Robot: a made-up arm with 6 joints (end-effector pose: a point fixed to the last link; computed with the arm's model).
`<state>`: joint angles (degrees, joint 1 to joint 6).
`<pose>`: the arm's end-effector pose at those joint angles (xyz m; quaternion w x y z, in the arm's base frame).
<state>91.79 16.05 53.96 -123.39 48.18 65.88</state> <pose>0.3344 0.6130 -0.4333 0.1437 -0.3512 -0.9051 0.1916</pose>
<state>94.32 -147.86 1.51 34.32 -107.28 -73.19</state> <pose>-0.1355 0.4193 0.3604 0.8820 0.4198 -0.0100 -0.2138</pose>
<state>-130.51 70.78 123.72 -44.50 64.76 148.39</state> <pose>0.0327 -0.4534 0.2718 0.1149 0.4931 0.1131 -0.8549</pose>
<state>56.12 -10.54 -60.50 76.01 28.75 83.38</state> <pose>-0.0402 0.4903 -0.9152 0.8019 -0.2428 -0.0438 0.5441</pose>
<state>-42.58 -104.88 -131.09 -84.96 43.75 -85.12</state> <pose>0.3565 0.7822 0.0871 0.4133 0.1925 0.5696 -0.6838</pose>
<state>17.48 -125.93 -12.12 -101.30 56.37 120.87</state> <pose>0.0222 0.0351 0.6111 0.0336 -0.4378 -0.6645 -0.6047</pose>
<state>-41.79 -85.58 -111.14 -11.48 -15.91 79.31</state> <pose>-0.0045 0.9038 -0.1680 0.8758 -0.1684 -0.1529 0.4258</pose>
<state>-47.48 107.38 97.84 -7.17 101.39 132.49</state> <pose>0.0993 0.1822 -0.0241 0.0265 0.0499 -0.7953 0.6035</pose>
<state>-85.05 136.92 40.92 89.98 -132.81 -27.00</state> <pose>0.0724 -0.3910 -0.0269 0.2296 0.1347 -0.3922 0.8805</pose>
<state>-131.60 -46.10 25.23 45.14 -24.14 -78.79</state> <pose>-0.1153 0.8161 0.5299 0.1088 0.2549 -0.9333 0.2285</pose>
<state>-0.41 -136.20 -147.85 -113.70 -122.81 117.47</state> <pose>0.2768 0.2080 0.4759 0.4264 -0.1533 -0.6072 -0.6527</pose>
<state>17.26 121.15 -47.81 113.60 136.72 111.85</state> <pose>0.0121 -0.5739 -0.4161 0.5559 -0.4942 -0.0032 0.6684</pose>
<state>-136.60 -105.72 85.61 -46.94 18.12 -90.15</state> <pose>0.1098 0.0836 0.5810 0.0325 -0.7467 -0.6581 -0.0911</pose>
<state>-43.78 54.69 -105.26 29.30 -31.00 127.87</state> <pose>0.9336 0.1043 0.4845 0.9443 0.1809 -0.0030 -0.2749</pose>
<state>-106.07 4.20 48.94 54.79 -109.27 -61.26</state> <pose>-0.1655 0.2821 1.1304 0.3167 -0.2216 0.8073 0.4459</pose>
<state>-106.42 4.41 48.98 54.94 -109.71 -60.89</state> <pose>-0.1717 0.2776 1.1309 0.3204 -0.2205 0.8041 0.4496</pose>
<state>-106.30 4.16 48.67 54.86 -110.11 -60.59</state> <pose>-0.1688 0.2765 1.1320 0.3204 -0.2164 0.8032 0.4533</pose>
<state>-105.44 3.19 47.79 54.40 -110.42 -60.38</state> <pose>-0.1512 0.2808 1.1339 0.3141 -0.2072 0.8061 0.4567</pose>
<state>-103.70 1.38 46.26 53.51 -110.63 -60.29</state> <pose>-0.1163 0.2914 1.1355 0.3006 -0.1922 0.8134 0.4595</pose>
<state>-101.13 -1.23 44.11 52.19 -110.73 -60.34</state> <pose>-0.0651 0.3079 1.1344 0.2800 -0.1716 0.8243 0.4611</pose>
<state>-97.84 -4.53 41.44 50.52 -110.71 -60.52</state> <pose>-0.0002 0.3293 1.1278 0.2529 -0.1467 0.8380 0.4607</pose>
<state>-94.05 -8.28 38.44 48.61 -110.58 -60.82</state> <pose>0.0730 0.3536 1.1133 0.2207 -0.1193 0.8528 0.4580</pose>
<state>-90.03 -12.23 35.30 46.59 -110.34 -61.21</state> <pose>0.1483 0.3788 1.0901 0.1856 -0.0915 0.8673 0.4528</pose>
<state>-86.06 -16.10 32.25 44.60 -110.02 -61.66</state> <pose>0.2195 0.4030 1.0597 0.1500 -0.0652 0.8801 0.4457</pose>
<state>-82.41 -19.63 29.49 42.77 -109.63 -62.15</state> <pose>0.2815 0.4245 1.0256 0.1163 -0.0424 0.8908 0.4373</pose>
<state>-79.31 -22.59 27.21 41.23 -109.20 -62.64</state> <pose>0.3310 0.4425 0.9923 0.0869 -0.0246 0.8989 0.4288</pose>
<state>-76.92 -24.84 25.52 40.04 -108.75 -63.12</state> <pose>0.3669 0.4564 0.9639 0.0635 -0.0124 0.9048 0.4210</pose>
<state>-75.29 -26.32 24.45 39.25 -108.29 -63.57</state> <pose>0.3900 0.4663 0.9433 0.0468 -0.0060 0.9087 0.4147</pose>
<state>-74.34 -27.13 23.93 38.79 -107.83 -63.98</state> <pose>0.4027 0.4730 0.9306 0.0361 -0.0042 0.9114 0.4099</pose>
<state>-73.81 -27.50 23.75 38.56 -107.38 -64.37</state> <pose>0.4091 0.4775 0.9234 0.0294 -0.0054 0.9132 0.4064</pose>
